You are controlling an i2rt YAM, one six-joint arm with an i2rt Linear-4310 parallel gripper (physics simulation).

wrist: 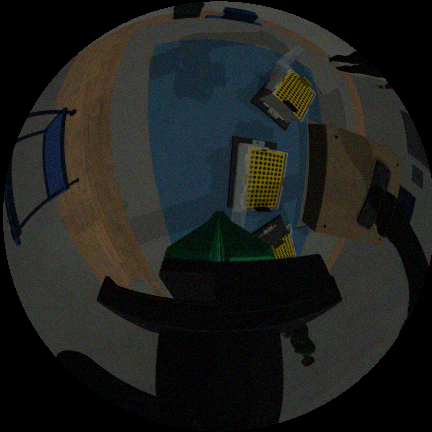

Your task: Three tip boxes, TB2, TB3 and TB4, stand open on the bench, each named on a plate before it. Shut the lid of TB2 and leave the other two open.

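Pixels of known places: gripper, between the fingertips: (218, 216); arm's base, origin of its link: (374, 195).
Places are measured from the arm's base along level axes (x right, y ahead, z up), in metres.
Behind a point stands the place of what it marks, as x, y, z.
My gripper (218, 216) {-0.085, 0.426, -0.018}, with green wedge-shaped fingers, is shut and empty, its tip low in the view's middle. Three tip boxes with yellow perforated racks stand to its upper right, beside it and to its lower right. The middle box (265, 177) {-0.063, 0.313, -0.136} is nearest the view's centre; a pale strip shows along its left side, and I cannot tell its lid's angle. The upper box (295, 95) {0.138, 0.269, -0.136} sits turned, with a translucent lid (291, 57) {0.162, 0.347, -0.048} raised behind it. The lower box (284, 246) {-0.235, 0.191, -0.136} is partly hidden by the fingers. The name plates cannot be read.
The boxes stand on a blue mat (185, 135) {-0.005, 0.463, -0.193} on the grey bench. A tan board (342, 200) {-0.062, 0.074, -0.083} carries the dark arm base at the right. A wooden border (90, 150) runs along the left, with a blue-backed frame (55, 152) beyond.
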